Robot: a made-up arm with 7 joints. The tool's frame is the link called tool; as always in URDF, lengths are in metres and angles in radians.
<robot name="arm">
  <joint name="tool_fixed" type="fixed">
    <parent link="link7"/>
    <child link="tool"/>
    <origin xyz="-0.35 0.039 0.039" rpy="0 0 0"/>
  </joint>
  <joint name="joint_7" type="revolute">
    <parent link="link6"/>
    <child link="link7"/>
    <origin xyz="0.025 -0.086 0.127" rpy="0 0 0"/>
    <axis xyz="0 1 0"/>
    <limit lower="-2.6" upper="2.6" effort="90" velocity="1.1"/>
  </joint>
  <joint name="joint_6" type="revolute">
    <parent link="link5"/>
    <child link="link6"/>
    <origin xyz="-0.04 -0.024 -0.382" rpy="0 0 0"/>
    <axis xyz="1 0 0"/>
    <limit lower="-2.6" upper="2.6" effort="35" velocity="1.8"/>
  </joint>
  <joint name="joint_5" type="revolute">
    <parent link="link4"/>
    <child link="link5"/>
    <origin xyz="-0.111 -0.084 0.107" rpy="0 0 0"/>
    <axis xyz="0 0 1"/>
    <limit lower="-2.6" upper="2.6" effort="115" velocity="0.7"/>
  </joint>
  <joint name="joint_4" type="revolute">
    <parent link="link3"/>
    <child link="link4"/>
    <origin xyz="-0.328 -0.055 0.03" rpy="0 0 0"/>
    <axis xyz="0 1 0"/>
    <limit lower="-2.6" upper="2.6" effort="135" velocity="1.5"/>
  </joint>
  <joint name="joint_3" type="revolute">
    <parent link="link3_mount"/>
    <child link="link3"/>
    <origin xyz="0.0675 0.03 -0.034" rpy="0 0 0"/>
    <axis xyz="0 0 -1"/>
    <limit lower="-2.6" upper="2.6" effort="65" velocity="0.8"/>
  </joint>
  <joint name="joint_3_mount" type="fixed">
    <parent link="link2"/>
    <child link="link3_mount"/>
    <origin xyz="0.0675 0.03 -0.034" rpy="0 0 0"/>
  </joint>
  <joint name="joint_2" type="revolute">
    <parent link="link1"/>
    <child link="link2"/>
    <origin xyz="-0.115 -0.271 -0.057" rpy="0 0 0"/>
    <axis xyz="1 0 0"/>
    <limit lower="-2.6" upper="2.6" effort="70" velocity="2.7"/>
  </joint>
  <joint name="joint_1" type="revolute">
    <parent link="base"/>
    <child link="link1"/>
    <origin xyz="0 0 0.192" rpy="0 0 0"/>
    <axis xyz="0 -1 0"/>
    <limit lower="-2.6" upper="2.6" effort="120" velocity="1.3"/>
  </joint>
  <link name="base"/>
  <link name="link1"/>
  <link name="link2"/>
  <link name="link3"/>
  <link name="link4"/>
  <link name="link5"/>
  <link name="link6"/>
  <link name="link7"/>
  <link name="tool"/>
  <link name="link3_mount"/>
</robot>
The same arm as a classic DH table. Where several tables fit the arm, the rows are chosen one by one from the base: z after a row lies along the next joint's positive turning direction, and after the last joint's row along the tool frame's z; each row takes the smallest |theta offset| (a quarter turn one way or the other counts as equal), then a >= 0, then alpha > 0; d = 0 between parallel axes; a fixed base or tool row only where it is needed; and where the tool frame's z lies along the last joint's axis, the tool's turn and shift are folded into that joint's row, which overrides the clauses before.
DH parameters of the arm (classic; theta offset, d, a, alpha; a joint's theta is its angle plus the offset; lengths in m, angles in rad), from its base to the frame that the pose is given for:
base (fixed): 0.0000 0.1920 0.0000 1.5708
joint_1: -1.5708 0.2710 0.0570 -1.5708
joint_2: 1.5708 0.0200 0.0600 1.5708
joint_3: -1.5708 0.0380 0.3280 -1.5708
joint_4: 0.0000 -0.1390 0.1110 -1.5708
joint_5: 1.5708 -0.2750 0.0240 -1.5708
joint_6: -1.5708 -0.0150 0.1270 1.5708
joint_7: -1.5708 -0.0470 0.3500 -1.5708
tool (fixed): 3.1416 0.0390 0.0000 0.0000
Joint limits (rad, base to tool): -2.6000..2.6000 -2.6000..2.6000 -2.6000..2.6000 -2.6000..2.6000 -2.6000..2.6000 -2.6000..2.6000 -2.6000..2.6000

